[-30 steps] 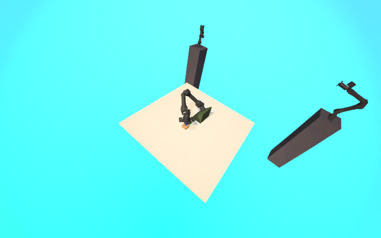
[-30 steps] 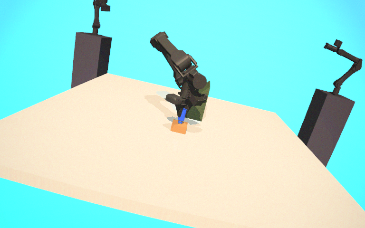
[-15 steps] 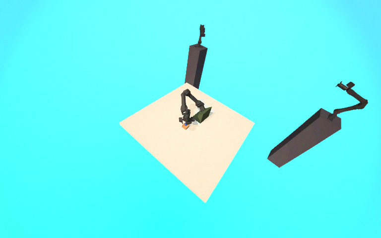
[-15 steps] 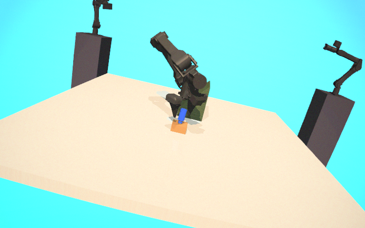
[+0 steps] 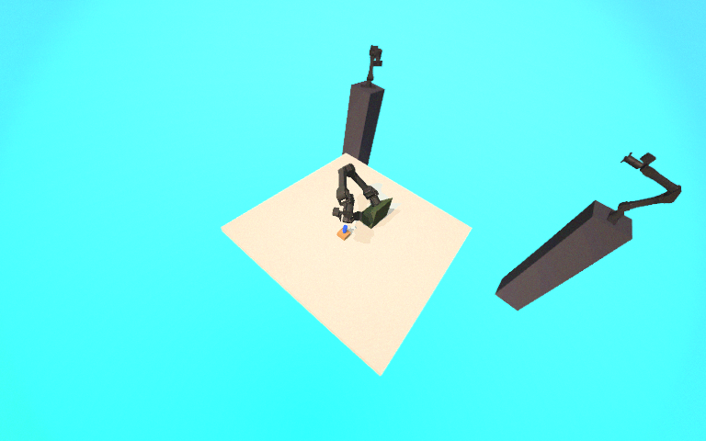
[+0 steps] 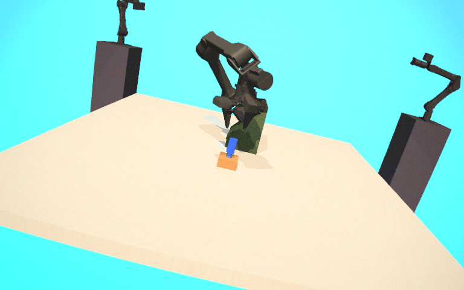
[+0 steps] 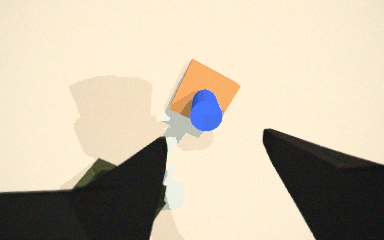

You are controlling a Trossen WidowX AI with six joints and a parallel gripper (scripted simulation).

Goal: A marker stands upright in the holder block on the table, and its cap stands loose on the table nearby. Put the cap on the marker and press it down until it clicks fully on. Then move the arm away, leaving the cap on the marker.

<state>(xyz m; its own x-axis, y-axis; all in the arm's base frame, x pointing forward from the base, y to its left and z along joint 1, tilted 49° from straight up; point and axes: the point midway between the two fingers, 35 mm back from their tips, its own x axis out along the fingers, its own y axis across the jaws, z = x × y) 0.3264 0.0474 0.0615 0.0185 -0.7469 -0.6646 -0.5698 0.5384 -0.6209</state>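
Right now my gripper tip is 60 mm above the marker cap. Round my gripper tip: holder block (120 mm below).
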